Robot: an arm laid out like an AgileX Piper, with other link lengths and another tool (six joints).
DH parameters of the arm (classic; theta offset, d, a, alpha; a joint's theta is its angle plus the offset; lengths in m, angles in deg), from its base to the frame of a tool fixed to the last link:
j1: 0 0.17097 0 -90
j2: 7.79 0 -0.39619 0
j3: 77.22 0 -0.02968 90
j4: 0 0.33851 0 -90
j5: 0 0 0 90
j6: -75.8 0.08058 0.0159 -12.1
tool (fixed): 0 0.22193 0 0
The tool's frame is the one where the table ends.
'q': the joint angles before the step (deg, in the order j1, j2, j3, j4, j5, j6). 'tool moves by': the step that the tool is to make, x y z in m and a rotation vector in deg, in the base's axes. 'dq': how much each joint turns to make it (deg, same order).
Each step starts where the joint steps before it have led.
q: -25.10 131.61 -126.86 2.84 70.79 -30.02
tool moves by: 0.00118 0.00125 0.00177 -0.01 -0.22 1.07
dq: 0.00 -0.15 0.02 0.46 -0.01 -1.13
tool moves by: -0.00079 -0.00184 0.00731 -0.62 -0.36 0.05
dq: 0.00 -0.58 -0.02 -0.39 0.02 -0.05
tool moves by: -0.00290 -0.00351 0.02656 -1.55 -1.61 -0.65
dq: 0.01 -2.19 0.05 -0.96 0.00 0.67
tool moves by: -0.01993 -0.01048 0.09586 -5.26 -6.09 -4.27
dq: -0.01 -7.96 0.22 -4.06 0.00 4.20
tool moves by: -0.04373 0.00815 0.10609 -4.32 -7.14 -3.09
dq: 0.00 -10.93 2.79 -2.61 0.00 2.93
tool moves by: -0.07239 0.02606 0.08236 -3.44 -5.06 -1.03
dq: 0.00 -13.33 7.34 -1.49 0.00 0.63
